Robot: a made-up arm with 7 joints. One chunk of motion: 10 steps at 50 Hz.
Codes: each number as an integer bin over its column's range. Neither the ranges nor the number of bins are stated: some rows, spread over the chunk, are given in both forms.
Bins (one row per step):
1: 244 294 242 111 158 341 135
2: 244 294 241 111 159 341 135
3: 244 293 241 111 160 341 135
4: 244 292 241 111 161 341 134
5: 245 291 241 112 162 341 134
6: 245 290 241 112 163 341 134
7: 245 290 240 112 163 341 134
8: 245 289 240 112 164 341 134
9: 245 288 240 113 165 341 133
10: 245 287 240 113 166 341 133
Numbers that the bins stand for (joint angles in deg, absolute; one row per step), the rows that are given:
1: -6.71 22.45 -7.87 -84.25 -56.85 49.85 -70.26
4: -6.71 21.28 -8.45 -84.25 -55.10 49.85 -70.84
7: -6.12 20.12 -9.04 -83.67 -53.93 49.85 -70.84
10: -6.12 18.37 -9.04 -83.09 -52.18 49.85 -71.42
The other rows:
2: -6.71 22.45 -8.45 -84.25 -56.26 49.85 -70.26
3: -6.71 21.86 -8.45 -84.25 -55.68 49.85 -70.26
5: -6.12 20.70 -8.45 -83.67 -54.52 49.85 -70.84
6: -6.12 20.12 -8.45 -83.67 -53.93 49.85 -70.84
8: -6.12 19.53 -9.04 -83.67 -53.35 49.85 -70.84
9: -6.12 18.95 -9.04 -83.09 -52.77 49.85 -71.42

